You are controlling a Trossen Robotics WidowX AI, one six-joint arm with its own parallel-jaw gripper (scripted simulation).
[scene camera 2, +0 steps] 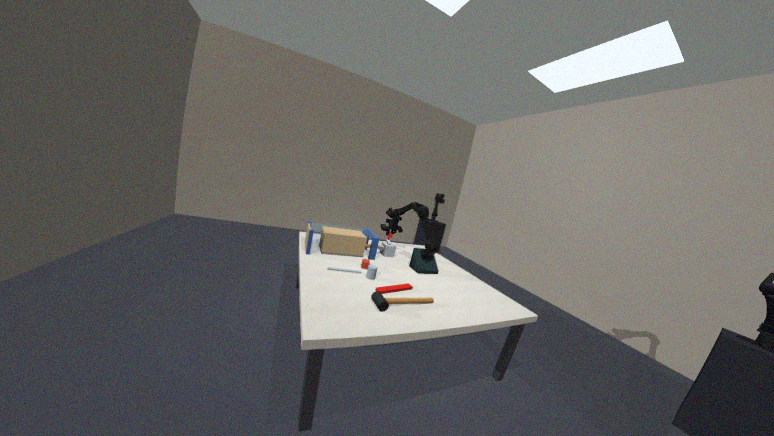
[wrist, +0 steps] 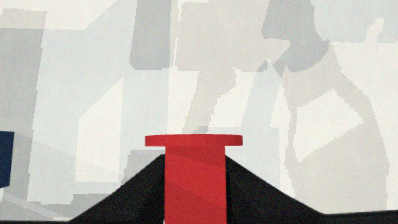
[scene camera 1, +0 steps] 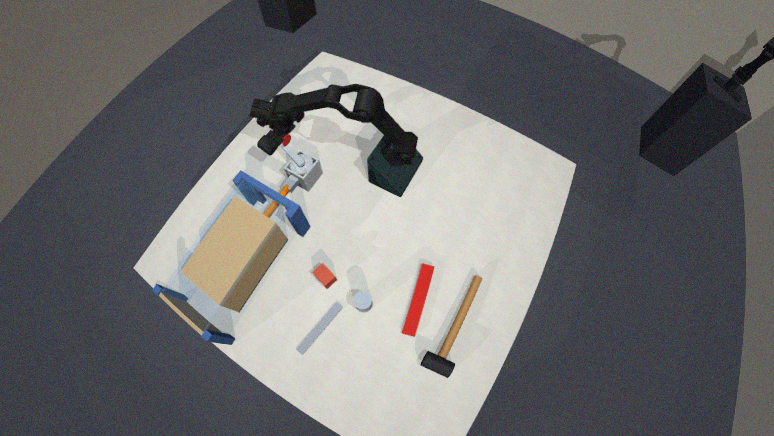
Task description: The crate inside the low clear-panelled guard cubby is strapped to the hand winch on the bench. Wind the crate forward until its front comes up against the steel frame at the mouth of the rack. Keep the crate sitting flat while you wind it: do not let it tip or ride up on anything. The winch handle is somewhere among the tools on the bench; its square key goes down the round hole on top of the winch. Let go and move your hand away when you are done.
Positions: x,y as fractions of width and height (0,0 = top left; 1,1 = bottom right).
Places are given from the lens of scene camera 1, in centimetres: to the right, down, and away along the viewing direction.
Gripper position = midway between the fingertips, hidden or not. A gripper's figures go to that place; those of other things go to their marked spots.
gripper (scene camera 1: 0.36,0.32): -38, -28, 109
red flat bar (scene camera 1: 0.54,0.70): 9, 26, 98
hammer (scene camera 1: 0.57,0.83): 15, 42, 88
